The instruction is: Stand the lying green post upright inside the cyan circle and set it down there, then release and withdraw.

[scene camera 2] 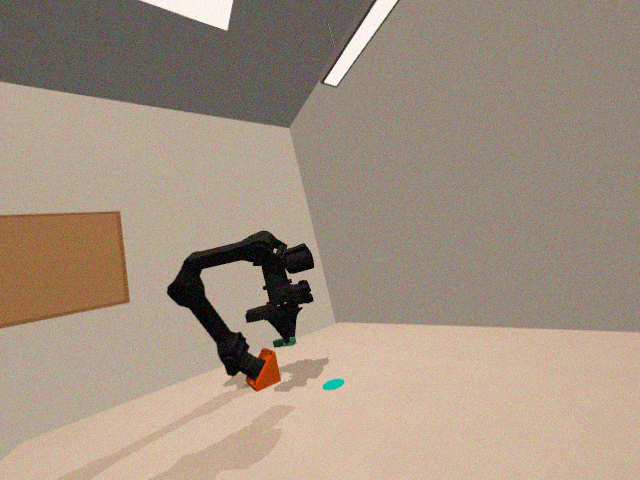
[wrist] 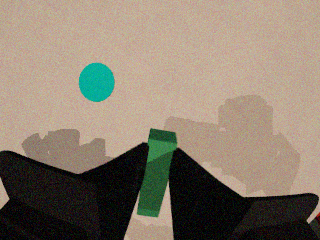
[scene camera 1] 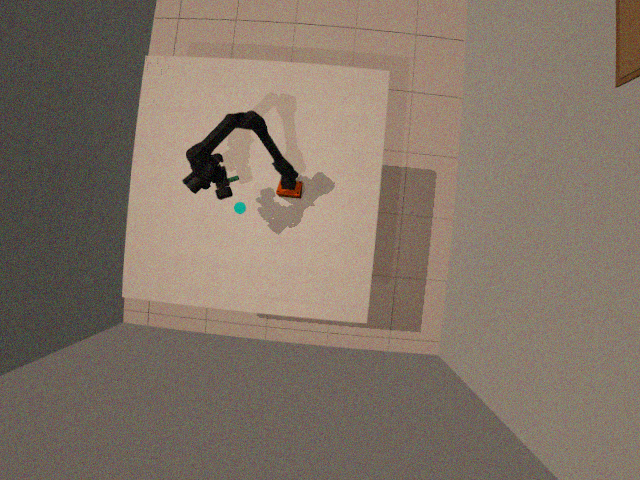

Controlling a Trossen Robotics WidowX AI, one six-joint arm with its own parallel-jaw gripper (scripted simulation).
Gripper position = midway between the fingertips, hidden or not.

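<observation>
Wrist view: my gripper (wrist: 160, 151), carrying a green post (wrist: 161, 143); a cyan circle (wrist: 96, 81) is visible as well. Scene camera 2: my gripper (scene camera 2: 290, 340).
</observation>
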